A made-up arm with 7 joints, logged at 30 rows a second.
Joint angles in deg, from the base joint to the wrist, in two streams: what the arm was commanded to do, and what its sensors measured. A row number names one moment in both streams.
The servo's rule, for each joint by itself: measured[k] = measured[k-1] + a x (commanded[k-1-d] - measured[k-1]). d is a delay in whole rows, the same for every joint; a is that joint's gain. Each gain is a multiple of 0.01, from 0.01 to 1. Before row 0 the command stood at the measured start. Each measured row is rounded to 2 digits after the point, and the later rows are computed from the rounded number. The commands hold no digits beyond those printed.
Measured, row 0: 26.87, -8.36, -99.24, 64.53, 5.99, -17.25, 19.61
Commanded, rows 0 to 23: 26.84, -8.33, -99.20, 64.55, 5.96, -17.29, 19.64; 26.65, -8.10, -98.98, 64.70, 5.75, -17.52, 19.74; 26.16, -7.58, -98.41, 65.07, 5.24, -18.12, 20.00; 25.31, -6.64, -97.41, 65.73, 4.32, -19.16, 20.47; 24.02, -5.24, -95.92, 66.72, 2.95, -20.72, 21.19; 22.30, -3.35, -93.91, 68.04, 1.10, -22.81, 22.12; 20.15, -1.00, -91.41, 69.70, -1.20, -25.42, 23.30; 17.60, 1.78, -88.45, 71.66, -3.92, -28.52, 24.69; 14.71, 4.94, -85.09, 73.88, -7.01, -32.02, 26.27; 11.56, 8.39, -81.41, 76.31, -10.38, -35.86, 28.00; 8.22, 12.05, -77.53, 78.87, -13.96, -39.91, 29.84; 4.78, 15.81, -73.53, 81.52, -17.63, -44.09, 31.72; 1.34, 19.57, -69.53, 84.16, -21.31, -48.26, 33.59; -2.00, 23.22, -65.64, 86.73, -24.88, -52.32, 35.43; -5.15, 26.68, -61.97, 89.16, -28.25, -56.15, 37.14; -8.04, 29.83, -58.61, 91.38, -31.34, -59.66, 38.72; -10.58, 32.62, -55.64, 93.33, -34.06, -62.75, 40.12; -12.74, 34.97, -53.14, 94.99, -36.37, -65.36, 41.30; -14.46, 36.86, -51.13, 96.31, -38.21, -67.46, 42.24; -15.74, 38.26, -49.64, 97.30, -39.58, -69.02, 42.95; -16.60, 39.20, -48.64, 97.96, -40.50, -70.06, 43.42; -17.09, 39.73, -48.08, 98.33, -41.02, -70.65, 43.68; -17.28, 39.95, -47.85, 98.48, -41.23, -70.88, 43.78; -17.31, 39.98, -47.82, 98.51, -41.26, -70.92, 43.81
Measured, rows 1 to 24: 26.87, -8.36, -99.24, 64.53, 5.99, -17.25, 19.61; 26.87, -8.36, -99.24, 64.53, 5.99, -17.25, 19.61; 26.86, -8.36, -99.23, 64.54, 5.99, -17.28, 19.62; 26.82, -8.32, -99.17, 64.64, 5.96, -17.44, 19.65; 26.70, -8.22, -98.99, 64.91, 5.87, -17.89, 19.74; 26.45, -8.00, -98.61, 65.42, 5.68, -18.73, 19.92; 26.01, -7.61, -97.96, 66.23, 5.35, -20.04, 20.24; 25.34, -7.01, -96.99, 67.35, 4.84, -21.87, 20.71; 24.41, -6.17, -95.65, 68.81, 4.12, -24.21, 21.36; 23.18, -5.06, -93.92, 70.58, 3.16, -27.05, 22.19; 21.66, -3.66, -91.80, 72.63, 1.94, -30.33, 23.21; 19.84, -1.97, -89.31, 74.91, 0.46, -33.98, 24.41; 17.75, -0.01, -86.48, 77.37, -1.27, -37.89, 25.77; 15.42, 2.20, -83.37, 79.94, -3.23, -41.98, 27.26; 12.89, 4.63, -80.05, 82.56, -5.40, -46.12, 28.84; 10.21, 7.23, -76.59, 85.15, -7.74, -50.21, 30.49; 7.45, 9.95, -73.08, 87.64, -10.20, -54.13, 32.15; 4.66, 12.73, -69.61, 89.96, -12.74, -57.78, 33.79; 1.92, 15.51, -66.26, 92.05, -15.30, -61.06, 35.37; -0.72, 18.23, -63.11, 93.87, -17.83, -63.90, 36.85; -3.19, 20.84, -60.23, 95.38, -20.28, -66.25, 38.20; -5.45, 23.28, -57.69, 96.57, -22.60, -68.08, 39.39; -7.46, 25.51, -55.52, 97.43, -24.75, -69.39, 40.40; -9.19, 27.50, -53.73, 97.99, -26.70, -70.22, 41.22
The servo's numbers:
d 2
a 0.18 0.14 0.24 0.62 0.12 0.66 0.25

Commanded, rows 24 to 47: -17.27, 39.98, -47.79, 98.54, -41.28, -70.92, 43.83; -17.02, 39.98, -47.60, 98.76, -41.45, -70.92, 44.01; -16.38, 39.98, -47.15, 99.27, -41.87, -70.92, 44.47; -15.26, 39.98, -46.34, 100.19, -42.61, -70.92, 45.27; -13.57, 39.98, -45.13, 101.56, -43.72, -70.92, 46.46; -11.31, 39.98, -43.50, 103.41, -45.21, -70.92, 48.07; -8.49, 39.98, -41.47, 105.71, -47.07, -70.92, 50.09; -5.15, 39.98, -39.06, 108.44, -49.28, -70.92, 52.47; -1.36, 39.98, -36.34, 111.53, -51.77, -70.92, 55.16; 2.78, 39.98, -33.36, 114.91, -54.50, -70.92, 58.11; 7.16, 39.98, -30.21, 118.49, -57.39, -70.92, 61.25; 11.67, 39.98, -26.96, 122.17, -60.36, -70.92, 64.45; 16.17, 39.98, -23.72, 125.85, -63.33, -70.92, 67.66; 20.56, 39.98, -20.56, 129.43, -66.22, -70.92, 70.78; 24.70, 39.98, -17.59, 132.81, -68.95, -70.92, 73.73; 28.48, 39.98, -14.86, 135.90, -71.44, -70.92, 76.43; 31.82, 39.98, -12.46, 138.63, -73.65, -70.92, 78.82; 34.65, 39.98, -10.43, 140.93, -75.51, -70.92, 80.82; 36.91, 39.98, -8.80, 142.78, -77.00, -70.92, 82.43; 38.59, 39.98, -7.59, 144.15, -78.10, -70.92, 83.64; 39.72, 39.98, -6.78, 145.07, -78.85, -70.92, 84.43; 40.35, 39.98, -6.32, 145.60, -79.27, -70.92, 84.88; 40.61, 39.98, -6.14, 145.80, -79.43, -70.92, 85.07; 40.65, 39.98, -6.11, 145.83, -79.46, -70.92, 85.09
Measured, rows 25 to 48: -10.65, 29.24, -52.32, 98.29, -28.44, -70.66, 41.86; -11.85, 30.74, -51.24, 98.43, -29.98, -70.83, 42.35; -12.83, 32.03, -50.41, 98.50, -31.34, -70.89, 42.72; -13.58, 33.14, -49.74, 98.66, -32.55, -70.91, 43.04; -14.08, 34.10, -49.12, 99.04, -33.67, -70.92, 43.40; -14.29, 34.92, -48.45, 99.75, -34.74, -70.92, 43.87; -14.16, 35.63, -47.65, 100.87, -35.82, -70.92, 44.52; -13.65, 36.24, -46.65, 102.44, -36.95, -70.92, 45.41; -12.72, 36.76, -45.41, 104.47, -38.16, -70.92, 46.58; -11.36, 37.21, -43.89, 106.93, -39.49, -70.92, 48.05; -9.56, 37.60, -42.08, 109.78, -40.96, -70.92, 49.83; -7.34, 37.93, -39.99, 112.96, -42.58, -70.92, 51.90; -4.73, 38.22, -37.64, 116.39, -44.36, -70.92, 54.24; -1.78, 38.47, -35.08, 119.97, -46.28, -70.92, 56.79; 1.45, 38.68, -32.35, 123.62, -48.33, -70.92, 59.51; 4.89, 38.86, -29.52, 127.22, -50.48, -70.92, 62.33; 8.46, 39.02, -26.66, 130.69, -52.70, -70.92, 65.18; 12.06, 39.15, -23.83, 133.92, -54.95, -70.92, 67.99; 15.62, 39.27, -21.10, 136.84, -57.19, -70.92, 70.70; 19.05, 39.37, -18.54, 139.38, -59.39, -70.92, 73.23; 22.26, 39.46, -16.20, 141.49, -61.50, -70.92, 75.53; 25.20, 39.53, -14.13, 143.14, -63.49, -70.92, 77.56; 27.81, 39.59, -12.37, 144.34, -65.33, -70.92, 79.28; 30.07, 39.64, -10.92, 145.12, -67.00, -70.92, 80.68
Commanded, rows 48 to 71: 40.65, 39.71, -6.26, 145.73, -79.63, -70.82, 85.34; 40.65, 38.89, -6.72, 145.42, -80.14, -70.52, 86.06; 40.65, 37.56, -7.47, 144.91, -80.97, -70.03, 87.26; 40.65, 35.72, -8.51, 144.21, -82.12, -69.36, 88.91; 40.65, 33.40, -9.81, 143.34, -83.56, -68.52, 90.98; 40.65, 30.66, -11.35, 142.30, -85.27, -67.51, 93.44; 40.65, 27.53, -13.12, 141.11, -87.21, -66.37, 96.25; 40.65, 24.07, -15.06, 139.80, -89.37, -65.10, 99.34; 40.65, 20.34, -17.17, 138.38, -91.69, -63.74, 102.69; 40.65, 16.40, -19.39, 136.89, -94.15, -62.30, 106.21; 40.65, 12.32, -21.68, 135.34, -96.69, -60.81, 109.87; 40.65, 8.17, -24.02, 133.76, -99.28, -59.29, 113.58; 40.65, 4.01, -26.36, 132.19, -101.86, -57.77, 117.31; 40.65, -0.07, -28.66, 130.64, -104.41, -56.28, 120.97; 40.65, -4.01, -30.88, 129.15, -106.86, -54.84, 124.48; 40.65, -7.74, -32.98, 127.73, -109.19, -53.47, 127.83; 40.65, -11.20, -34.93, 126.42, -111.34, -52.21, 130.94; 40.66, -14.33, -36.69, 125.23, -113.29, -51.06, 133.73; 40.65, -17.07, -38.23, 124.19, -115.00, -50.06, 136.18; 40.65, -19.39, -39.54, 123.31, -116.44, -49.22, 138.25; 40.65, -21.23, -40.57, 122.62, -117.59, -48.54, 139.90; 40.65, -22.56, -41.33, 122.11, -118.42, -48.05, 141.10; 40.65, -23.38, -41.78, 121.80, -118.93, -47.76, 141.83; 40.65, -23.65, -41.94, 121.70, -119.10, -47.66, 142.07
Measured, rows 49 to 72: 31.97, 39.69, -9.77, 145.54, -68.49, -70.92, 81.78; 33.53, 39.73, -8.89, 145.72, -69.81, -70.92, 82.61; 34.81, 39.73, -8.26, 145.73, -70.99, -70.85, 83.29; 35.86, 39.61, -7.89, 145.54, -72.09, -70.63, 83.98; 36.72, 39.32, -7.79, 145.15, -73.16, -70.23, 84.80; 37.43, 38.82, -7.96, 144.57, -74.24, -69.66, 85.83; 38.01, 38.06, -8.40, 143.81, -75.36, -68.91, 87.12; 38.49, 37.02, -9.11, 142.87, -76.55, -67.99, 88.70; 38.88, 35.69, -10.07, 141.78, -77.83, -66.92, 90.59; 39.20, 34.06, -11.27, 140.55, -79.21, -65.72, 92.78; 39.46, 32.14, -12.69, 139.20, -80.71, -64.41, 95.26; 39.67, 29.94, -14.30, 137.77, -82.32, -63.02, 98.00; 39.85, 27.47, -16.07, 136.26, -84.04, -61.56, 100.97; 39.99, 24.77, -17.98, 134.71, -85.87, -60.06, 104.12; 40.11, 21.86, -19.99, 133.15, -87.79, -58.55, 107.42; 40.21, 18.79, -22.07, 131.59, -89.78, -57.05, 110.81; 40.29, 15.60, -24.18, 130.08, -91.83, -55.59, 114.23; 40.35, 12.33, -26.29, 128.62, -93.91, -54.19, 117.63; 40.40, 9.04, -28.36, 127.26, -96.00, -52.88, 120.96; 40.45, 5.77, -30.36, 126.00, -98.07, -51.68, 124.15; 40.49, 2.57, -32.25, 124.88, -100.10, -50.61, 127.16; 40.52, -0.50, -34.00, 123.91, -102.06, -49.69, 129.93; 40.54, -3.40, -35.58, 123.11, -103.92, -48.93, 132.42; 40.56, -6.08, -36.96, 122.49, -105.66, -48.35, 134.59
